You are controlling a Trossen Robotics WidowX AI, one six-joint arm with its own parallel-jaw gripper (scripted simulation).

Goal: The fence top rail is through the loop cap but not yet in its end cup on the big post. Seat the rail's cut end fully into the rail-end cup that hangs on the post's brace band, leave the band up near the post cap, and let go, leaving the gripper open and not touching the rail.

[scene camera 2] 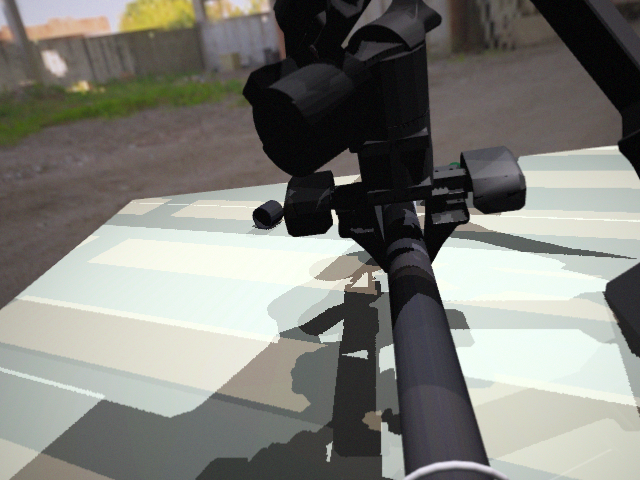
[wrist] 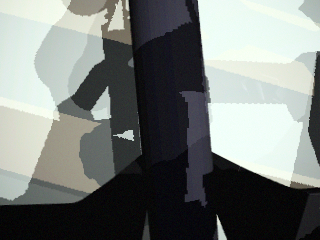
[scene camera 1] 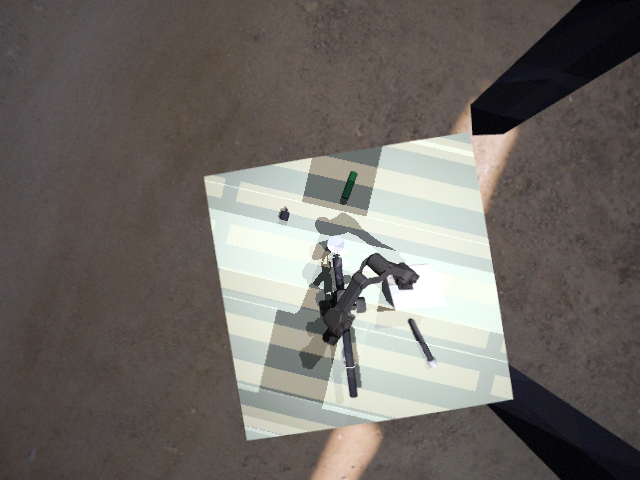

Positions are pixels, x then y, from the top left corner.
Labels:
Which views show the dark top rail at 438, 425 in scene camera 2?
Scene camera 2, the wrist view and scene camera 1: all of them.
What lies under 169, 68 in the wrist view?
A dark top rail.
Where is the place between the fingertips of my gripper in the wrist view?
At 174, 155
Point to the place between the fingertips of my gripper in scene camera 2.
At 407, 267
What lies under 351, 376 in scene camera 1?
A dark top rail.

